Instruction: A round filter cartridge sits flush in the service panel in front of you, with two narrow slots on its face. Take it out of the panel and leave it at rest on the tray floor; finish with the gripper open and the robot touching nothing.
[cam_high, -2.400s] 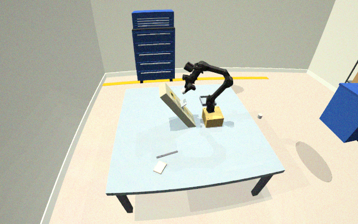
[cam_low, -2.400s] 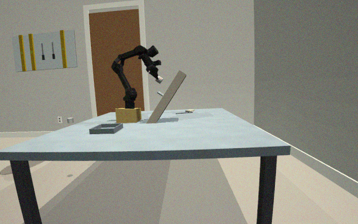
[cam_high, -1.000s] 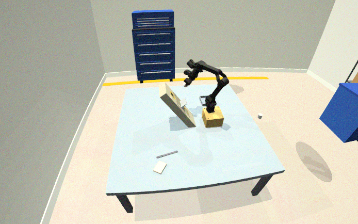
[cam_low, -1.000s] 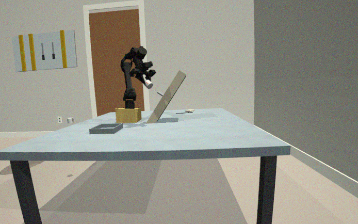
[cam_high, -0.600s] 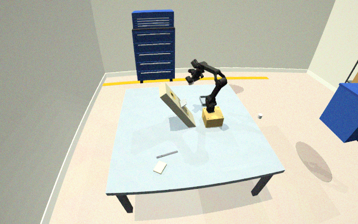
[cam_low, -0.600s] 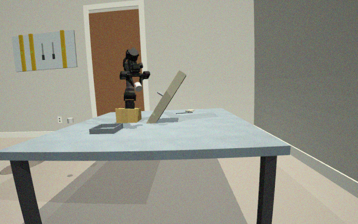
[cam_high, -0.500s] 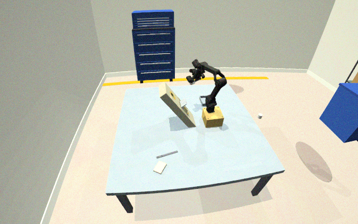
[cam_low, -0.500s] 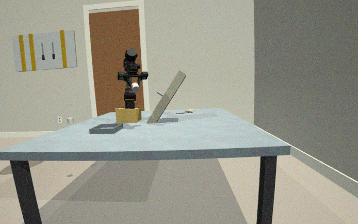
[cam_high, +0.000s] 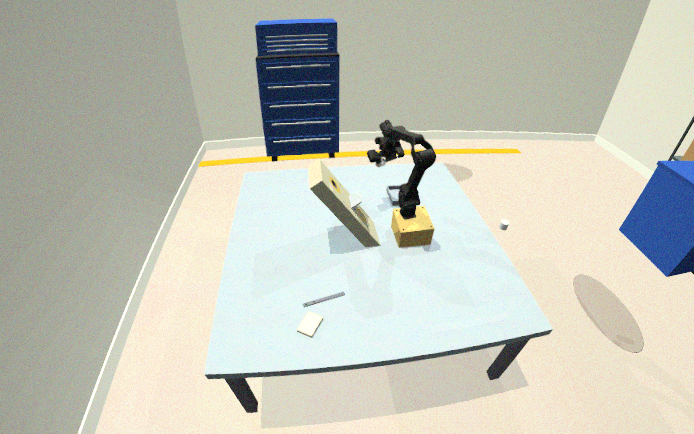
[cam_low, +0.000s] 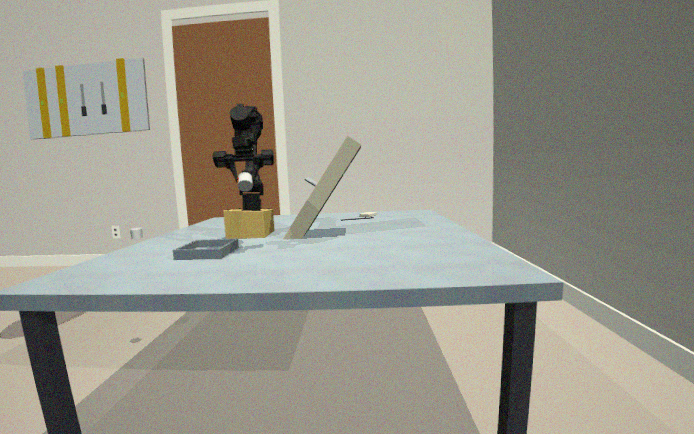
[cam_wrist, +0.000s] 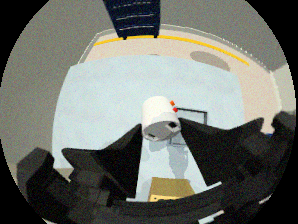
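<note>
Now: gripper tip 14 cm past the dark grey tray, 2 cm to the right of it and 22 cm above it. Also, from my gripper tip: white round filter cartridge right at my gripper tip; white pad 50 cm ahead, 69 cm to the left, 22 cm below.
</note>
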